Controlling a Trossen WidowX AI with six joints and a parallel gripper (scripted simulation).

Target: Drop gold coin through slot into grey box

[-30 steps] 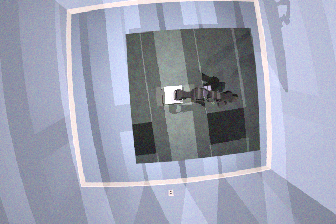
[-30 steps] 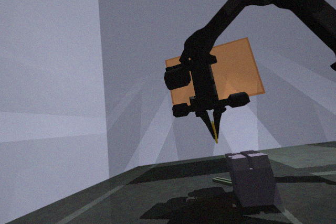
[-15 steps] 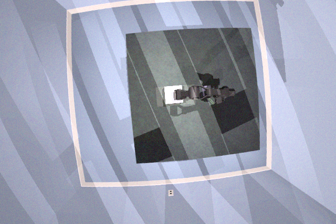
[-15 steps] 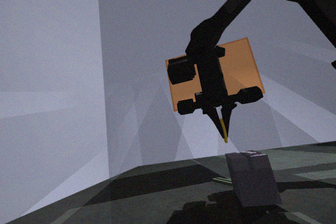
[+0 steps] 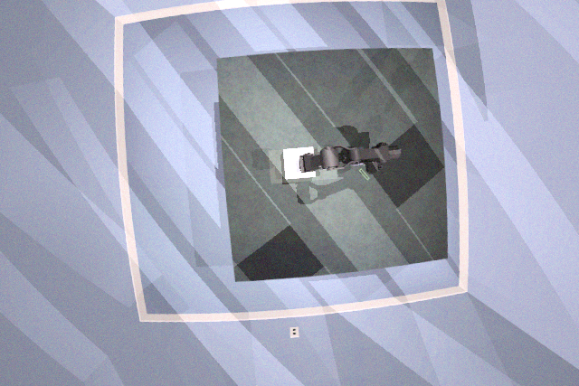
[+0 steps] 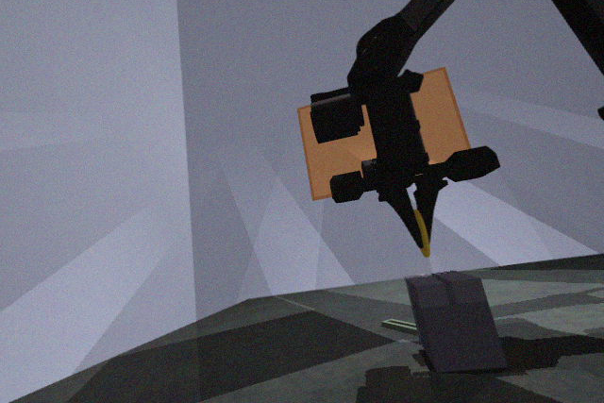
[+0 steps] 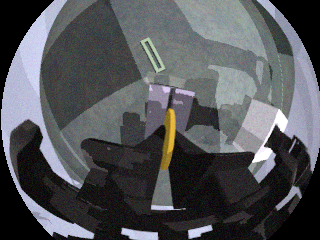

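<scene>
My gripper tip is now 20 mm below the gold coin.
</scene>
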